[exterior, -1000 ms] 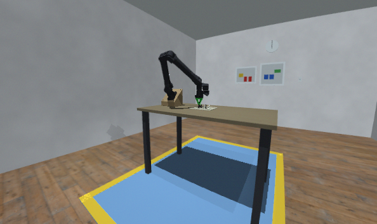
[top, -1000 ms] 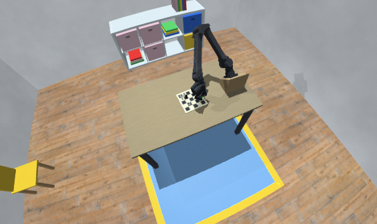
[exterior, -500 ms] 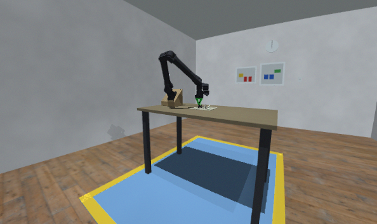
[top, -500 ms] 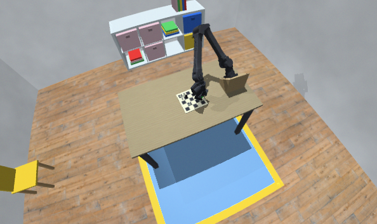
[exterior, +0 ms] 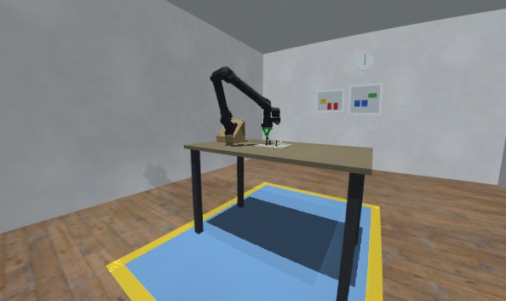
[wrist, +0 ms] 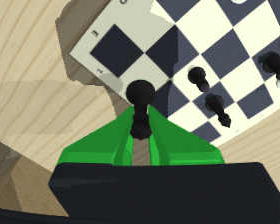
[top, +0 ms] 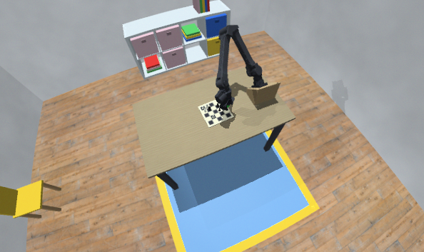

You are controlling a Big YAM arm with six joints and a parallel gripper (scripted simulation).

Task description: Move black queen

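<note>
Right now my hand is 12 cm to the left of the white piece, 12 cm short of it and 5 cm above it. Also, from my hand: chessboard 8 cm ahead, 7 cm below, 4 cm to the right; black pawn 5 cm below, 4 cm to the right, 4 cm ahead.
</note>
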